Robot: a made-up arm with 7 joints.
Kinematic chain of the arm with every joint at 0, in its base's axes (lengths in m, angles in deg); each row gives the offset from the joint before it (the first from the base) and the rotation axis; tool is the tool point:
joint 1: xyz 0 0 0.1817 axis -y
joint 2: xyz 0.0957 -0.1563 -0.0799 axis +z
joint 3: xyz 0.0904 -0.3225 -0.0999 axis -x
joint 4: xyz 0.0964 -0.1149 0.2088 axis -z
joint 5: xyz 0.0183 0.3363 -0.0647 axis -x
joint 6: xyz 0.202 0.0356 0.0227 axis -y
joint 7: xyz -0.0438 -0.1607 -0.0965 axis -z
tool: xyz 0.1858 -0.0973 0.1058
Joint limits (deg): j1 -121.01..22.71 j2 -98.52..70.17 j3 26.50..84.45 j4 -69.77..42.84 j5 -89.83..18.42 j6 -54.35..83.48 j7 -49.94..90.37
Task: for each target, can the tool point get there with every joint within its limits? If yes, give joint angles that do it. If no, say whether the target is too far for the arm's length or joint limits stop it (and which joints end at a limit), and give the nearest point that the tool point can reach.
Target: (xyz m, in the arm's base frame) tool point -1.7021 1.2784 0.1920
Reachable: no: too far | nearest point -0.6718 0.2908 -0.0677 | short by 1.451 m
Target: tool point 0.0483 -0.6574 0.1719
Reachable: yes | joints -43.01 -53.67 69.71 27.26 -23.90 -41.62 58.97
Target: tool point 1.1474 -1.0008 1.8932
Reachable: no: too far | nearest point 0.6125 -0.4872 0.6138 | short by 1.479 m
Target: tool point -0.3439 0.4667 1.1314
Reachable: no: joint limits stop it (at a limit: joint 1, joint 2, joint 3, joint 5, joint 6, joint 7) | nearest point -0.1862 0.0794 0.6909 | short by 0.607 m
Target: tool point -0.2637 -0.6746 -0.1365
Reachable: yes | joints -84.16 -18.85 58.84 6.27 -68.08 -5.62 71.09
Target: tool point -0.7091 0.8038 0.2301
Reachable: no: joint limits stop it (at a limit: joint 1, joint 2, joint 5, joint 6) | nearest point -0.5365 0.3494 0.0030 | short by 0.537 m
